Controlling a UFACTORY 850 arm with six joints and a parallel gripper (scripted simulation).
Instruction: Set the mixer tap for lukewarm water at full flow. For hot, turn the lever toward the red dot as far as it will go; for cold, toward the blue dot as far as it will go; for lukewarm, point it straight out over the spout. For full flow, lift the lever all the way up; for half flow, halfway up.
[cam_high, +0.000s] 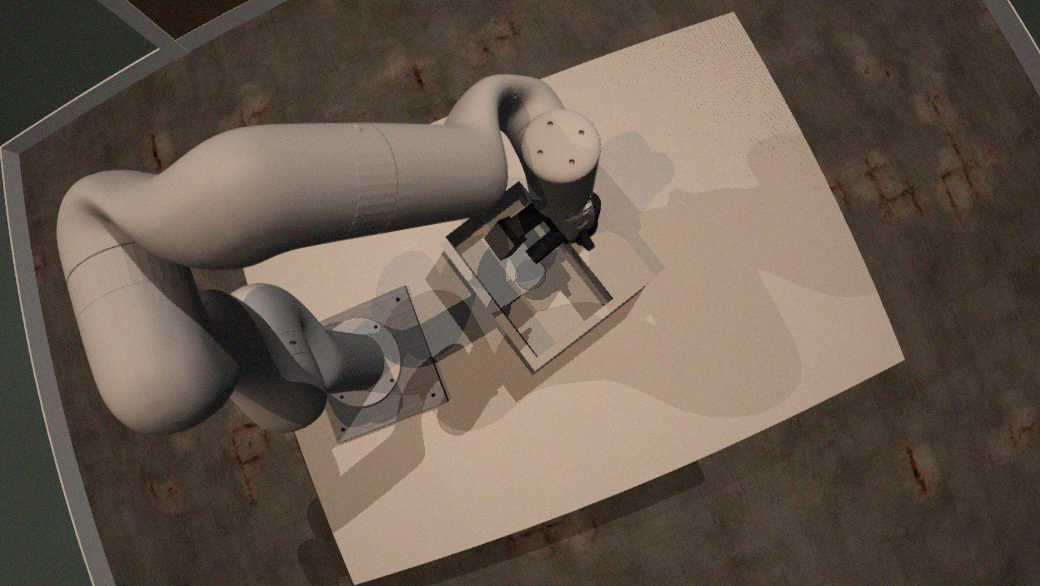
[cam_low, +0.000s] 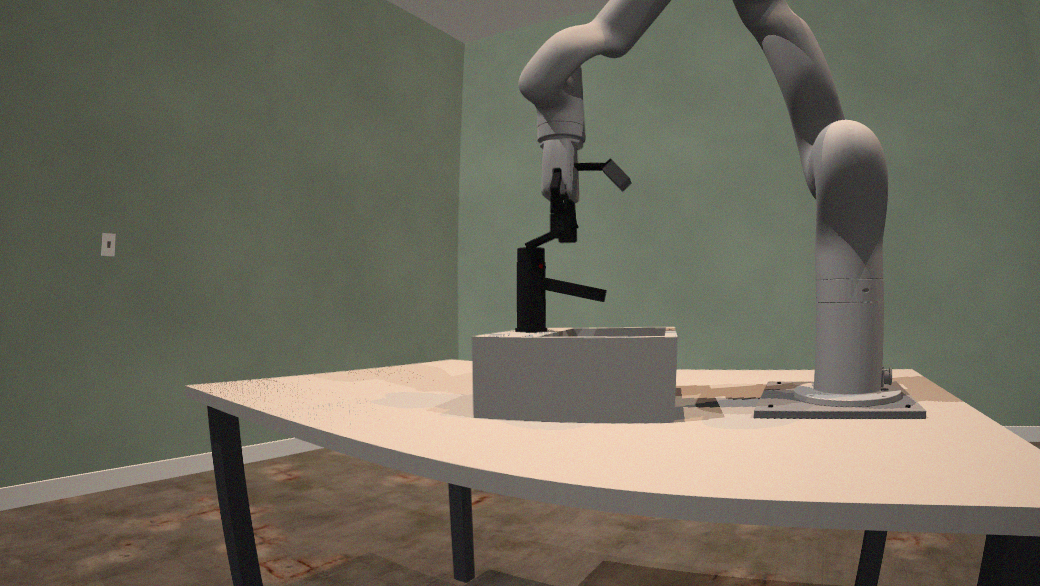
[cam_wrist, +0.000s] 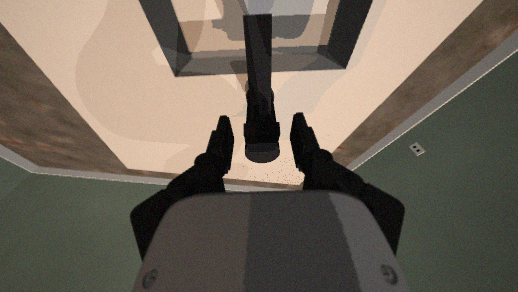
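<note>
Now: hand 2 cm short of the lever, 1 cm to the right of it and 1 cm above it. The rest, counted from my hand: black mixer tap: 4 cm ahead, 1 cm to the left, 6 cm below; then grey sink basin: 6 cm behind, 2 cm to the right, 25 cm below.
</note>
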